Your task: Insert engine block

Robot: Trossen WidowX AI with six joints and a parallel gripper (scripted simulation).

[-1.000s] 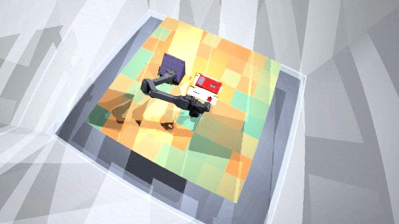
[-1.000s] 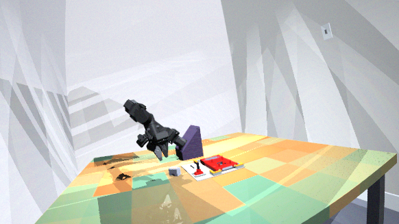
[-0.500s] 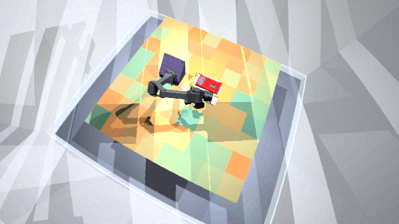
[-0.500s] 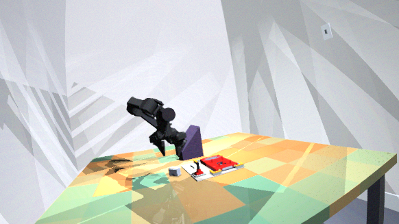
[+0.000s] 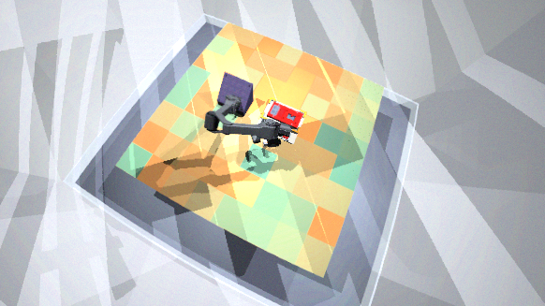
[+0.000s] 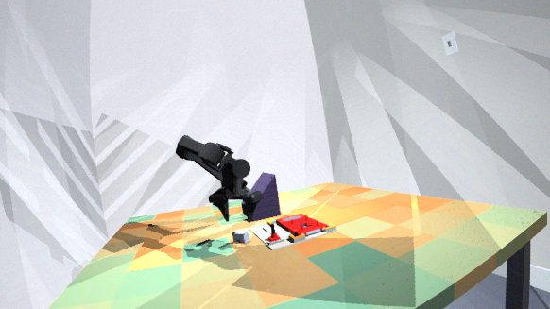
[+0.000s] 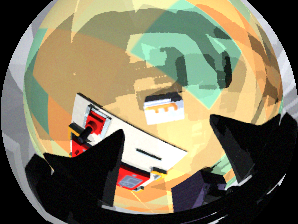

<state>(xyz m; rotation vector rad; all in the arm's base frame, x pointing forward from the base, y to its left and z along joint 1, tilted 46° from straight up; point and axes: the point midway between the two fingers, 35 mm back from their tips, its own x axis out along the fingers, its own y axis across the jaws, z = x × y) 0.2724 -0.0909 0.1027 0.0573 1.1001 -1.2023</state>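
Right now my gripper tip is 6 cm above the grey engine block.
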